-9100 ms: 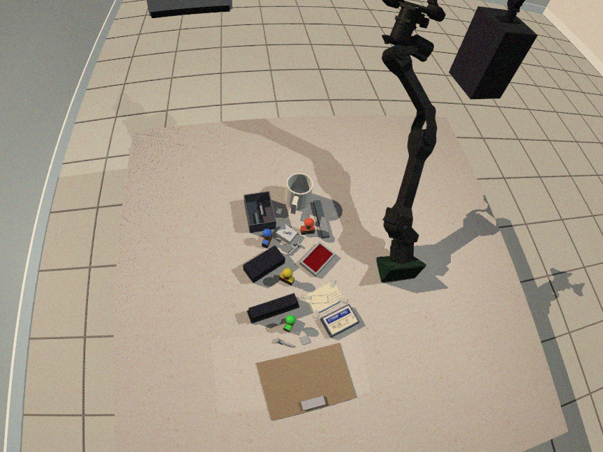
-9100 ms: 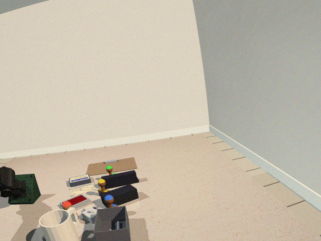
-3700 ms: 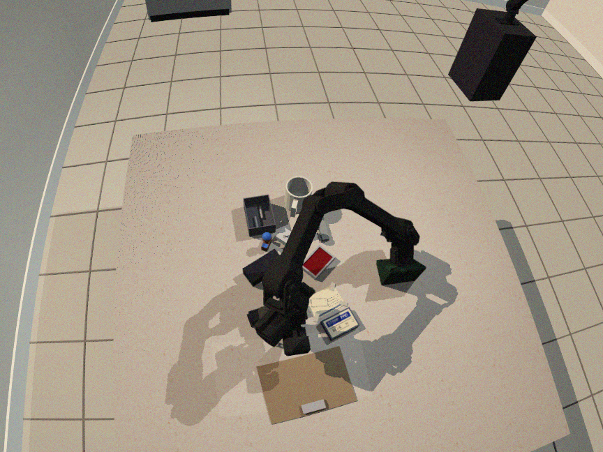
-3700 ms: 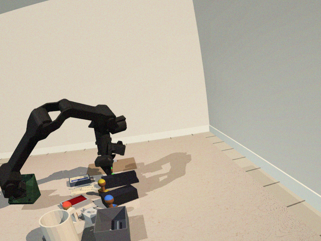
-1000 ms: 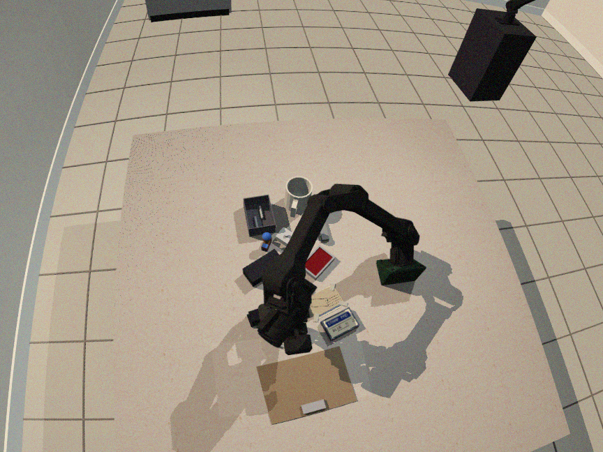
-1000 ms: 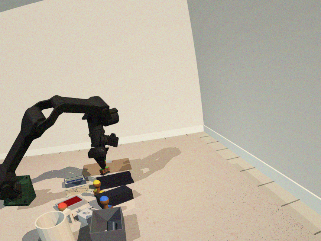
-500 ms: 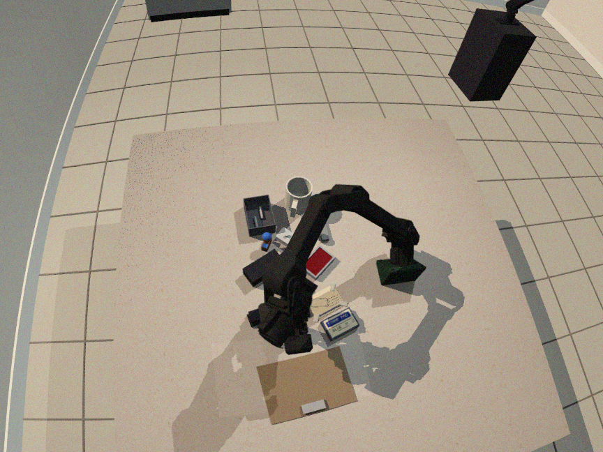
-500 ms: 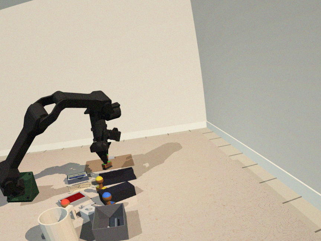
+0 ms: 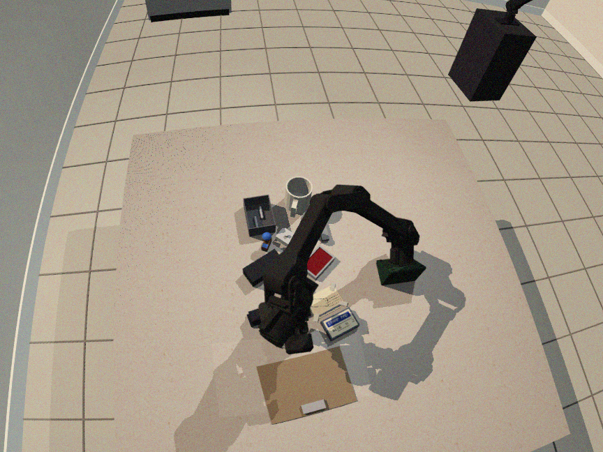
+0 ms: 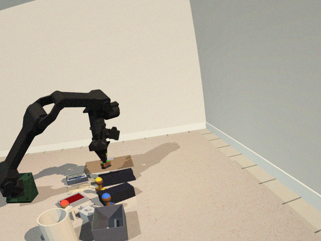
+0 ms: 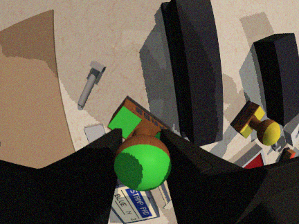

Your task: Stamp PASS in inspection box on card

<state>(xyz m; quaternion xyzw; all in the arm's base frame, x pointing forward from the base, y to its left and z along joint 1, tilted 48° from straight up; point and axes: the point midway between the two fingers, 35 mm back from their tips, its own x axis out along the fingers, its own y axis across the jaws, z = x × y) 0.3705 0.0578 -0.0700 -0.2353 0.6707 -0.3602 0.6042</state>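
My gripper tip is 17 cm to the left of the ink pad, 13 cm past it and 7 cm above it. Round my gripper tip: cream card 12 cm behind, 7 cm below, 5 cm to the right; yellow stamp 13 cm to the right, 5 cm below, 3 cm behind; green stamp right at my gripper tip.
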